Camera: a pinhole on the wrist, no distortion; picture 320 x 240 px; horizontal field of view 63.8 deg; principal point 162.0 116.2 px. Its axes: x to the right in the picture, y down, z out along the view. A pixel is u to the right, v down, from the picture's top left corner.
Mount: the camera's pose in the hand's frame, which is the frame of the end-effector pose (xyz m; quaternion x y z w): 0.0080 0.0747 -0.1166 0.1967 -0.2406 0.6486 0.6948
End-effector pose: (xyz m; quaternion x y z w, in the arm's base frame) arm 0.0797 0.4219 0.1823 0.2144 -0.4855 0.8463 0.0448
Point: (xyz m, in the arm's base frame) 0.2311 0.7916 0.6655
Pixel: outside the picture
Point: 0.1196 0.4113 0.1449
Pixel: 217.7 210.9
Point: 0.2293 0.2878 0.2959
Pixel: 219.1 156.6
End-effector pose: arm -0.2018 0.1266 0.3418 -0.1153 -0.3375 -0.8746 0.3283
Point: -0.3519 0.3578 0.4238
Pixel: 155.5 79.7
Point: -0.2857 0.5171 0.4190
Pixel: 164.3 146.4
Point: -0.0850 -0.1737 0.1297
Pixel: behind the camera
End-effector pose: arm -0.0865 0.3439 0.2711 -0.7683 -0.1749 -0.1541 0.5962
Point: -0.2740 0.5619 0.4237
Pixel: 97.2 145.3
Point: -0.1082 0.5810 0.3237
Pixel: 195.4 86.0
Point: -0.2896 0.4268 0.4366
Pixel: 18.5 176.2
